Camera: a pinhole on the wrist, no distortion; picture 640 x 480 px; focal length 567.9 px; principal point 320.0 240.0 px. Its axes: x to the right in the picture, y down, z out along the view. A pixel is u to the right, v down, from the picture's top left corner.
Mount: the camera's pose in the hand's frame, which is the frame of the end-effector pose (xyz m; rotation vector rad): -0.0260 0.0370 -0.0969 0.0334 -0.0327 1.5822
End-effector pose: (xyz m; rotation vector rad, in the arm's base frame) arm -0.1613 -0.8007 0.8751 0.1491 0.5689 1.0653
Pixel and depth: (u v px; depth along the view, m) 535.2 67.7 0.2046
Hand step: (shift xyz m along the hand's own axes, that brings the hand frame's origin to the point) 0.0353 0.1066 0.1108
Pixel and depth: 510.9 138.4 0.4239
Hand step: 0.0485 0.1624 0.3326
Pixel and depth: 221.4 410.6 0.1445
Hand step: -0.0690 0.0054 0.0464
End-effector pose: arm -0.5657 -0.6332 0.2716 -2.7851 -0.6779 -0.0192
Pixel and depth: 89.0 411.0 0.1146
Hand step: -0.0599 -0.0148 0.0156
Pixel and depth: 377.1 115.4 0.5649
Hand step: 0.0977 0.0715 0.4699
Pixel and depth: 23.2 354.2 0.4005
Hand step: -0.1038 -0.1899 0.2945
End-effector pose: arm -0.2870 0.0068 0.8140 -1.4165 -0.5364 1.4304
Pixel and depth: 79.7 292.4 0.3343
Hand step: -0.0550 -0.1187 0.2312
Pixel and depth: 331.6 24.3 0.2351
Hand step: 0.0634 0.0330 0.1382
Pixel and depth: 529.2 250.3 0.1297
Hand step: -0.0288 0.0793 0.0347
